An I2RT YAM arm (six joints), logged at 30 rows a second.
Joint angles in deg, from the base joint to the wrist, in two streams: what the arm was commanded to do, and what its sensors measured. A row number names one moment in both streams.
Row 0, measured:
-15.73 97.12 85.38 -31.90 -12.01 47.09
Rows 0 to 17, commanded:
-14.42 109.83 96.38 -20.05 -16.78 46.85
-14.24 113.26 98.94 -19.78 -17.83 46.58
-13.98 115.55 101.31 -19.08 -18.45 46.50
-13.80 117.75 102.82 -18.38 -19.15 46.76
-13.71 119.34 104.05 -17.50 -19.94 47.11
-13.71 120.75 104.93 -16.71 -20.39 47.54
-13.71 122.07 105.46 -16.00 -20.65 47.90
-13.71 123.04 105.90 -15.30 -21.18 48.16
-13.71 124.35 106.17 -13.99 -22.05 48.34
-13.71 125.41 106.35 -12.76 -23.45 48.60
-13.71 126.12 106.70 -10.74 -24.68 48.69
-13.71 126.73 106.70 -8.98 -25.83 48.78
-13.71 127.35 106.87 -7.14 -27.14 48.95
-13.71 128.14 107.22 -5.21 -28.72 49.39
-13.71 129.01 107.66 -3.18 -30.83 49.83
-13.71 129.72 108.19 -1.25 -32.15 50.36
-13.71 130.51 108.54 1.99 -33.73 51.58
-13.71 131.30 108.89 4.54 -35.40 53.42
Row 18, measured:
-13.91 128.99 105.51 -9.41 -26.98 49.41
